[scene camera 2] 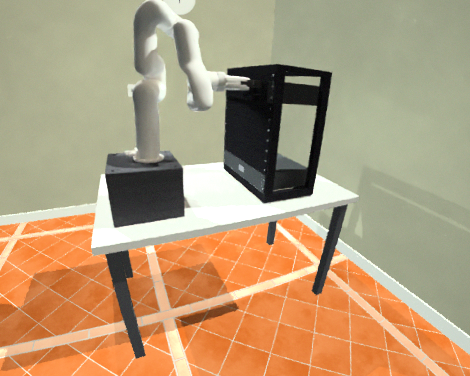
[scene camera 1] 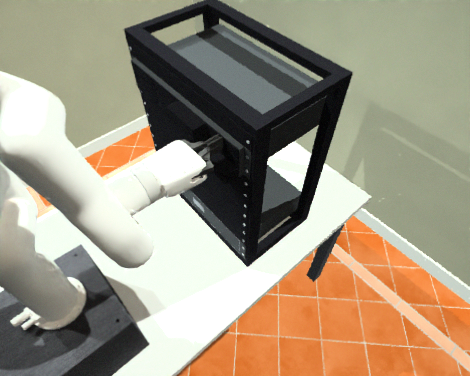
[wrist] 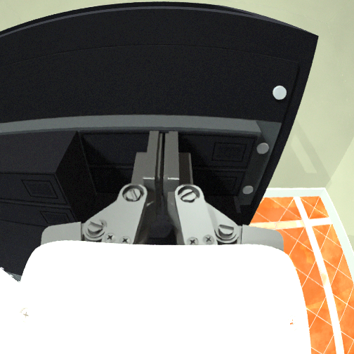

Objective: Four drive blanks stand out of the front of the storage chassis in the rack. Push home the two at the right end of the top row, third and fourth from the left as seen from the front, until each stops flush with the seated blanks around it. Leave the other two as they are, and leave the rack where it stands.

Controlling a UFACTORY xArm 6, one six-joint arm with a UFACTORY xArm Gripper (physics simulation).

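Seen in the pictures: gripper, between the fingertips: (scene camera 2: 260,84) (scene camera 1: 221,140); arm's base, origin of its link: (scene camera 2: 148,158) (scene camera 1: 59,303).
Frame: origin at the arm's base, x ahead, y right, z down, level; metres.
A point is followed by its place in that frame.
My gripper (scene camera 1: 220,142) @[x 0.452, y 0.116, z -0.312 m] (scene camera 2: 249,83) (wrist: 163,149) is shut and empty, its tips at the top row of the dark chassis (wrist: 115,123) in the rack (scene camera 1: 258,200) @[x 0.484, y 0.209, z -0.148 m] (scene camera 2: 271,150) @[x 0.470, y 0.208, z -0.045 m]. In the wrist view the fourth top-row blank (wrist: 229,151) shows right of the fingers, looking about level with the blank (wrist: 226,180) below it. The third blank (wrist: 117,146) is partly hidden behind the fingers; it looks set back about as far. Whether the tips touch a blank, and exact flushness, I cannot tell. Left of them, an upper blank (wrist: 40,188) and a lower blank (wrist: 56,215) stand well out.
The rack stands upright on the white table (scene camera 1: 175,295) @[x 0.239, y 0.108, z 0.210 m] (scene camera 2: 220,215) @[x 0.235, y 0.213, z 0.210 m]. Its side flange with round screws (wrist: 262,148) is close to the right of the fourth blank. The protruding blanks are close to the left of my fingers. The arm's dark base box (scene camera 1: 100,325) @[x 0.041, y 0.118, z 0.000 m] (scene camera 2: 145,195) @[x -0.049, y 0.153, z 0.093 m] stands on the table.
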